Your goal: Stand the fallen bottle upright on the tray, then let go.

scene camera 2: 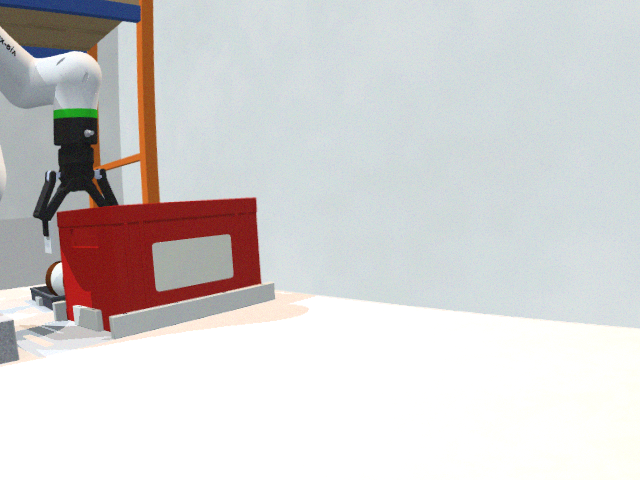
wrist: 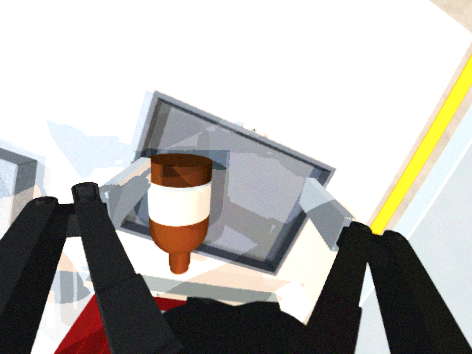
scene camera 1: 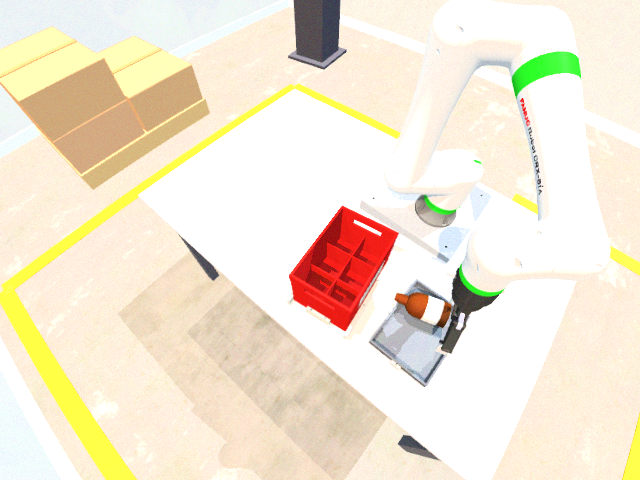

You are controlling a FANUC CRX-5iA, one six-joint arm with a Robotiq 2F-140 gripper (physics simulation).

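Places are measured from the arm's base along level axes (x back, y right, z up), in centimetres.
Pixels of known places: gripper, fingertip midpoint: (wrist: 229,181) (scene camera 1: 447,325); arm's base, origin of the base link: (scene camera 1: 435,210).
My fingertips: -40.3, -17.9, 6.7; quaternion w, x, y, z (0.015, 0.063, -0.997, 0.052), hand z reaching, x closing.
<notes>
For each thing: its top centre in the pictures, then the offset to it from my fingertips, as dx, dy, dz.
- brown bottle, middle of its top: (wrist: 173,235) (scene camera 2: 79,261) (scene camera 1: 424,301) +4.1, +8.1, -2.2
- grey tray, middle of its top: (wrist: 225,199) (scene camera 2: 98,283) (scene camera 1: 421,328) -1.2, +4.9, -7.5
- red crate, middle of its top: (scene camera 2: 156,204) (scene camera 1: 346,253) +0.5, +32.4, +7.4
The brown bottle (scene camera 1: 424,308) (scene camera 2: 55,279) (wrist: 179,205) with a white label lies on its side on the grey tray (scene camera 1: 398,364) (scene camera 2: 45,298) (wrist: 245,131). Its neck points towards the red crate and reaches over the tray's edge. My gripper (wrist: 229,181) is wide open and empty, pointing down above the tray. In the wrist view the bottle shows between the fingers, closer to the left finger. In scene camera 2 one fingertip stands higher than the bottle, and the other is hidden behind the crate.
The red crate (scene camera 1: 317,304) (scene camera 2: 111,258) (wrist: 82,330) with compartments stands beside the tray, near the bottle's neck, with low pale rails (scene camera 2: 193,310) around its foot. The robot's base plate (scene camera 1: 403,229) lies behind them. Stacked cardboard boxes (scene camera 1: 72,82) stand beyond the table.
</notes>
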